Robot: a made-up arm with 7 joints.
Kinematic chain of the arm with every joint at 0, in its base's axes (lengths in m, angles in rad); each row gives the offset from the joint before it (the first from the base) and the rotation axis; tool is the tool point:
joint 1: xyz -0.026 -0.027 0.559 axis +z
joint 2: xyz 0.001 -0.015 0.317 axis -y
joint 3: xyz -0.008 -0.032 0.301 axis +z
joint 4: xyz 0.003 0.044 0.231 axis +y
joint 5: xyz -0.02 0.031 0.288 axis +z
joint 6: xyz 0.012 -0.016 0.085 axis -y
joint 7: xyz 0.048 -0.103 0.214 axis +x
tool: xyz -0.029 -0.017 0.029
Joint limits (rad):
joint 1: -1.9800..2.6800
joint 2: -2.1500..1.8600
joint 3: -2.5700..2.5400
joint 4: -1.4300..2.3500
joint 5: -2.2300..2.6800
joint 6: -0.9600..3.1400
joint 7: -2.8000..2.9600
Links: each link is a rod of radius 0.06 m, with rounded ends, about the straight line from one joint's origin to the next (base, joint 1, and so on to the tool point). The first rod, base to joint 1, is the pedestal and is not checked.
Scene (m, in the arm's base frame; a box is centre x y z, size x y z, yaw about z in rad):
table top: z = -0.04
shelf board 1: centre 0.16 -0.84 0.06 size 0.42 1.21 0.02 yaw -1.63
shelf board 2: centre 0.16 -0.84 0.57 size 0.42 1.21 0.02 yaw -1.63
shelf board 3: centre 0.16 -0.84 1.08 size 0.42 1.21 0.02 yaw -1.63
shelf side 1: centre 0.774 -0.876 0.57 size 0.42 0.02 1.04 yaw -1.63
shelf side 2: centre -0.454 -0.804 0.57 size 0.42 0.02 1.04 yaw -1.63
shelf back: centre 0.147 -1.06 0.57 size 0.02 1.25 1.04 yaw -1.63
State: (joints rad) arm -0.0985 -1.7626 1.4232 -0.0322 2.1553 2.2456 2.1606
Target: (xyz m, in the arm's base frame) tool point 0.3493 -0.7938 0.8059
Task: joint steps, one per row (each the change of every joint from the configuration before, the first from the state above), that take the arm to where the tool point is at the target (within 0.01 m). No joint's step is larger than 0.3 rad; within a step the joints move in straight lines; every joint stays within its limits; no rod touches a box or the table.
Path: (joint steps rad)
1: -0.2531 0.0236 0.0027 -0.0967 -0.0195 -0.0101 0.0097
2: -0.2530 0.0236 0.0027 -0.0968 -0.0195 -0.0101 0.0097
3: -0.2531 0.0237 0.0027 -0.0967 -0.0195 -0.0100 0.0097
4: -0.2531 0.0236 0.0027 -0.0968 -0.0195 -0.0101 0.0097

